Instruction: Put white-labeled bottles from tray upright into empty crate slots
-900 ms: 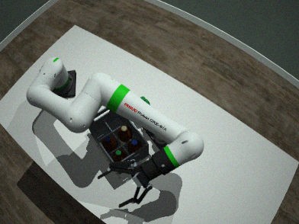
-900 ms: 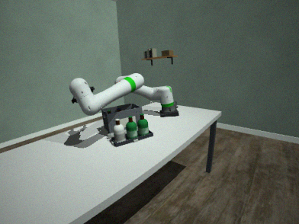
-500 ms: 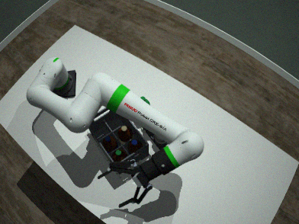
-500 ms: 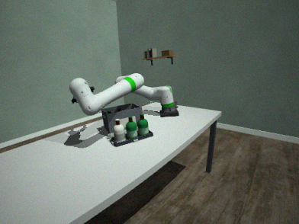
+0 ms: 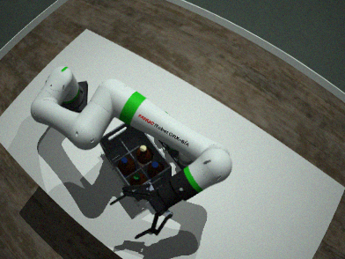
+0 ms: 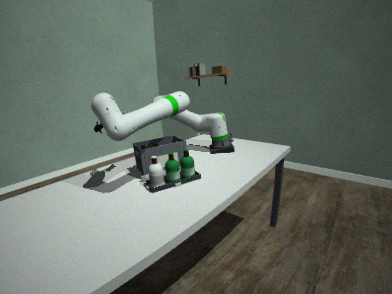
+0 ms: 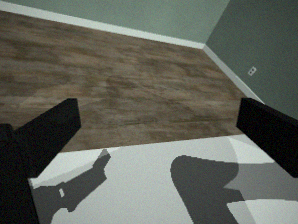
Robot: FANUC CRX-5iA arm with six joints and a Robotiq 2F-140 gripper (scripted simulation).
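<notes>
Right now the white-labeled bottle is 410 mm to the left of my hand, 210 mm below it and 10 mm ahead of it. Also, from my hand: dark tray (440 mm to the left, 280 mm below, 70 mm behind); then dark crate (260 mm to the left, 210 mm below, 160 mm behind).
</notes>
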